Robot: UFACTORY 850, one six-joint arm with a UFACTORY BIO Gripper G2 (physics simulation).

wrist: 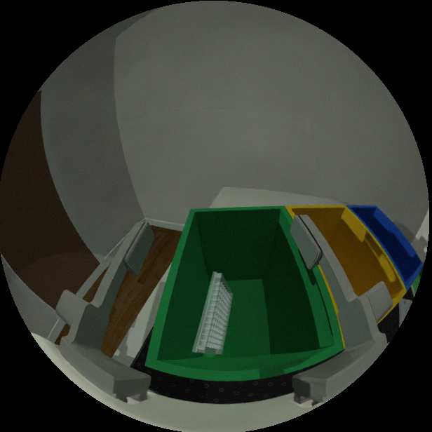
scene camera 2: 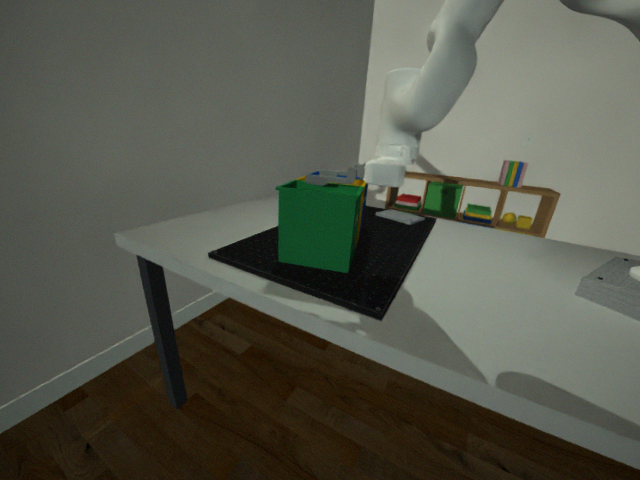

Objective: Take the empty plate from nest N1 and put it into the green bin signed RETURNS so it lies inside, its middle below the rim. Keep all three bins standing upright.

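Observation:
The green bin stands upright on the black board. The plate, pale and gridded, is inside the green bin in the wrist view, tilted steeply on its side towards the left wall, below the rim. The plate does not show in scene camera 2. My gripper is open and empty, its fingers spread over the bin's two long sides. In scene camera 2 the grey fingers show at the bin tops. The yellow bin and the blue bin stand upright beside the green one. No sign reading RETURNS shows.
The black board lies on the white table. A flat pale plate-like thing lies at the board's far end. A grey block stands at the right. A wooden shelf stands behind the table.

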